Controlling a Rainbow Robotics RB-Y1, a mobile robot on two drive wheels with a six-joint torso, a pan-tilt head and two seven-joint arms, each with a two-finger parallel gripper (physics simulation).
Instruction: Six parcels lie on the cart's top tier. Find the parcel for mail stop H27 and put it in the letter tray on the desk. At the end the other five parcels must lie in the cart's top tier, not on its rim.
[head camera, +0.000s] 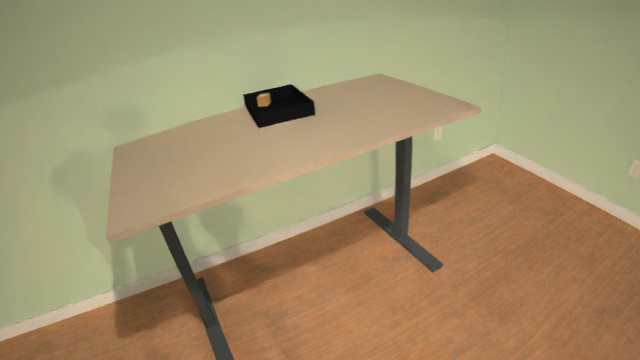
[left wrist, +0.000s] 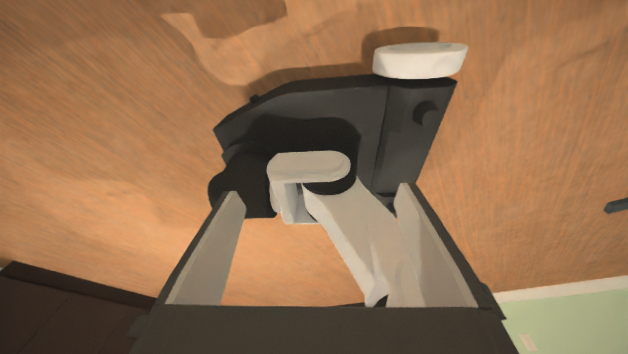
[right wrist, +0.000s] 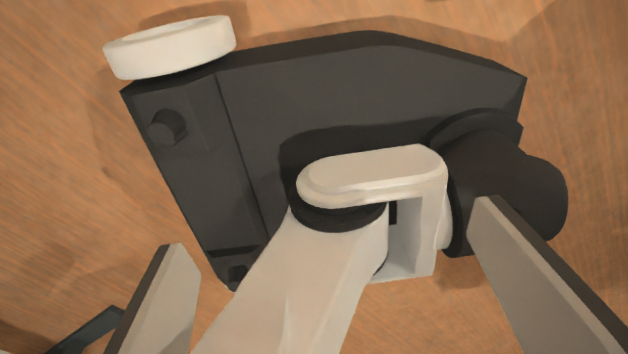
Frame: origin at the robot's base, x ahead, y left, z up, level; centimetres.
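Where they show: left gripper, fingertip midpoint: (left wrist: 316, 196); right gripper, fingertip midpoint: (right wrist: 329, 238).
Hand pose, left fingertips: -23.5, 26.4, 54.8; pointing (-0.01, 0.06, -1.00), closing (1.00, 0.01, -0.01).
Note:
Each offset is from my left fingertips to the top centre of the thing, as dx, dy, dz. "spot": to the spot under its first point. Level surfaces: height alone.
A small orange-brown parcel {+173.6, +11.8, +45.5} (head camera: 263, 100) lies in the black letter tray {+164.0, +3.8, +46.6} (head camera: 285, 116), at the tray's left side, in the head view. The tray stands near the back edge of the desk {dz +40.3} (head camera: 210, 165). The writing on the parcel is too small to read. My left gripper (left wrist: 316, 196) is open and empty, over the robot's own base in the left wrist view. My right gripper (right wrist: 329, 238) is open and empty, also over the base in the right wrist view. The cart's top tier and the other parcels do not show in these views.
The robot's dark base (left wrist: 325, 100) (right wrist: 350, 85) with a white wheel (left wrist: 419, 62) (right wrist: 170, 49) is below both grippers. A dark brown panelled object (left wrist: 60, 310) is at the lower left of the left wrist view. Dark desk legs {spot: +174.0, -57.3, -12.2} (head camera: 403, 185) stand on the wooden floor, before green walls.

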